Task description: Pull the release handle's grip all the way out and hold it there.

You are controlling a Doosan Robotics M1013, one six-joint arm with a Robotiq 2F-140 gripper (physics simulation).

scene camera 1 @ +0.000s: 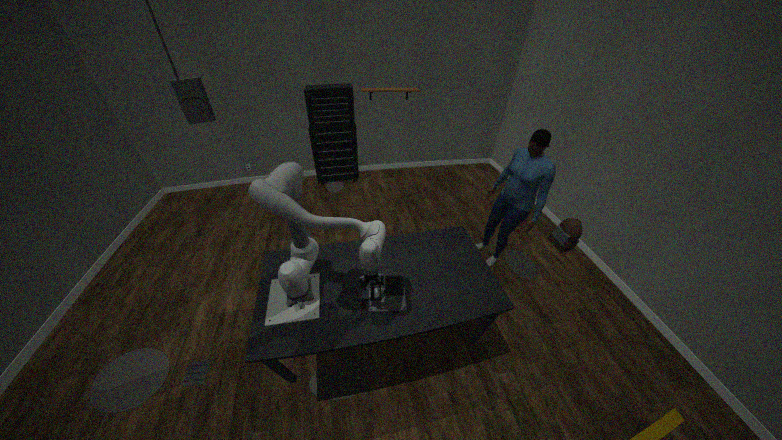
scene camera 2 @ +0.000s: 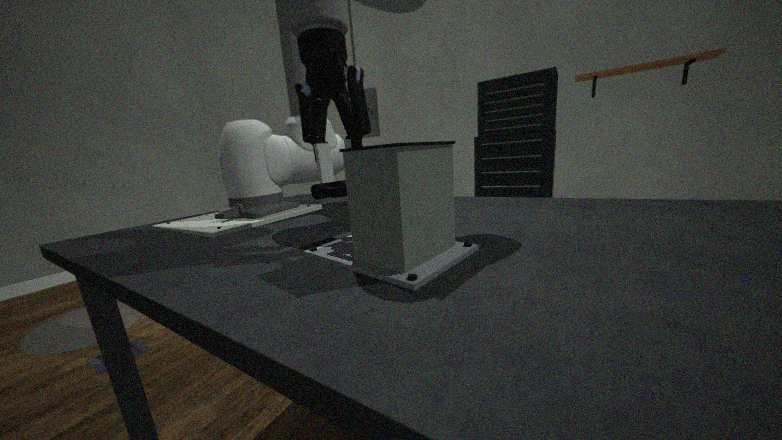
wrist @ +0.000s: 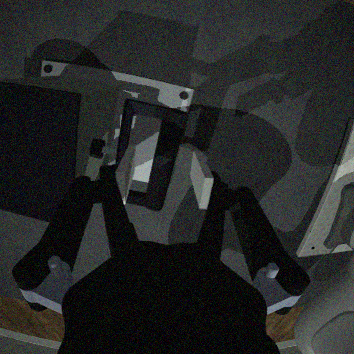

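Note:
The release handle's housing, a pale box with a dark top, stands on a light base plate on the table. Its black grip sticks out of the housing's side toward the arm's base. In the wrist view a black rectangular handle frame lies beside the housing. My gripper is partly open, pointing down, its pale fingertips on either side of the frame in the wrist view, with nothing held. In scene camera 2 the near fingertip ends just above the grip; the other is partly hidden behind the housing.
The arm's white mounting plate is on the same dark table. A person in blue stands past its far right corner. A grey box hangs at the back left. A dark cabinet stands behind.

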